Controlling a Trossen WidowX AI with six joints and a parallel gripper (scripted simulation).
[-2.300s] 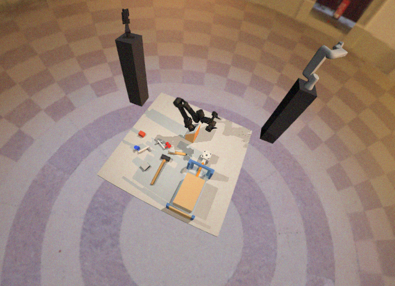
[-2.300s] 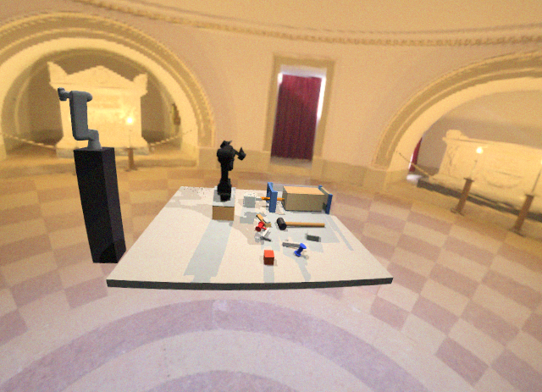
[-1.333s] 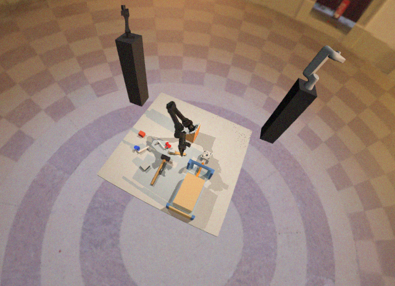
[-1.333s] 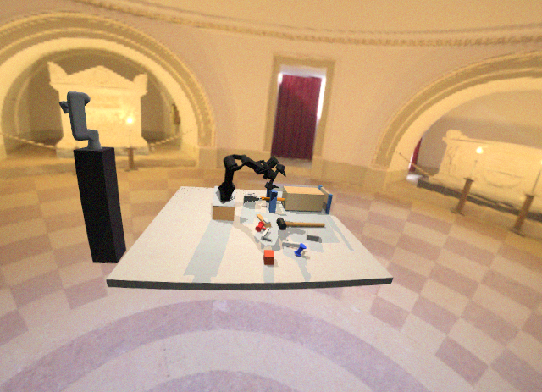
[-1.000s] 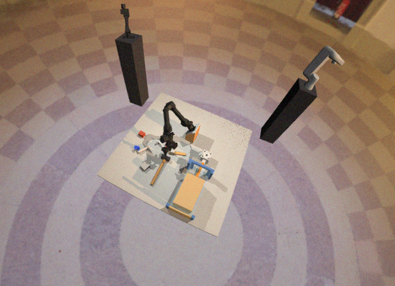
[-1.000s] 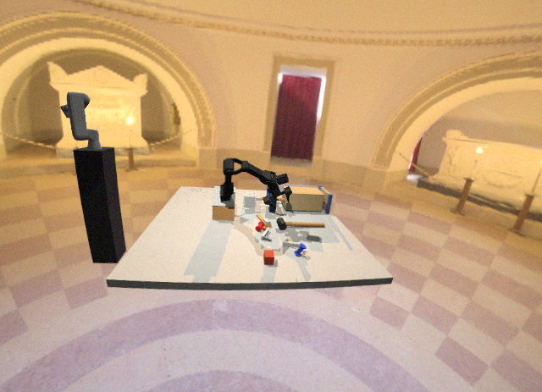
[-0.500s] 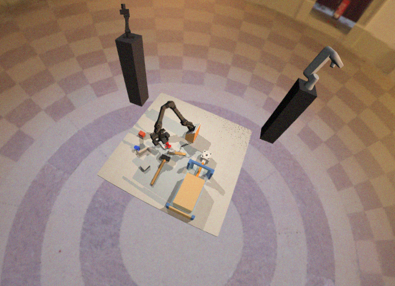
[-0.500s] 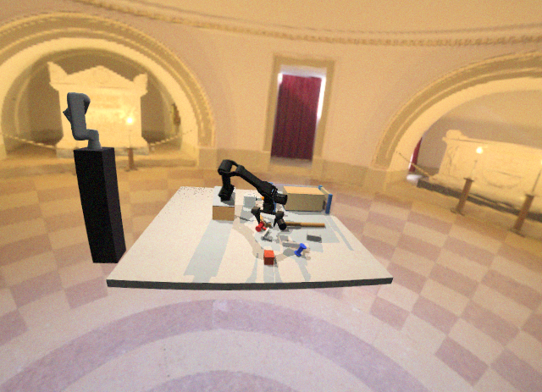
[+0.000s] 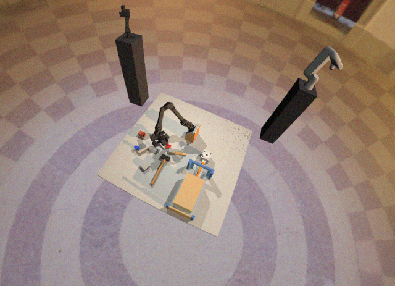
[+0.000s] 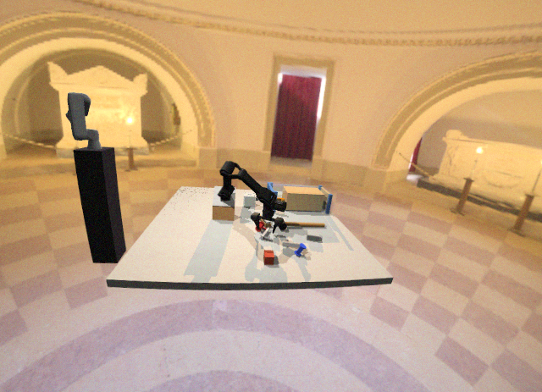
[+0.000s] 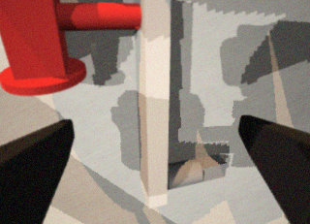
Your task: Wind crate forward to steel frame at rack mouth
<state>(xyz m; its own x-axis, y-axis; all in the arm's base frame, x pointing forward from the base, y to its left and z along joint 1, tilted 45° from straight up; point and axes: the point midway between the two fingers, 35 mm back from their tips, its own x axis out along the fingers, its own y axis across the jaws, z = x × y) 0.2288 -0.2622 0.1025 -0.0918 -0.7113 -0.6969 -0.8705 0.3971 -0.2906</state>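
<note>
The red-knobbed handle is 20 mm to the left of my gripper tip and 10 mm below it. Also, from my gripper tip: blue knob: 150 mm ahead, 200 mm to the right; then red knob: 10 mm behind, 70 mm to the left, 10 mm below; then grey block: 290 mm ahead, 40 mm to the right, 10 mm below.
</note>
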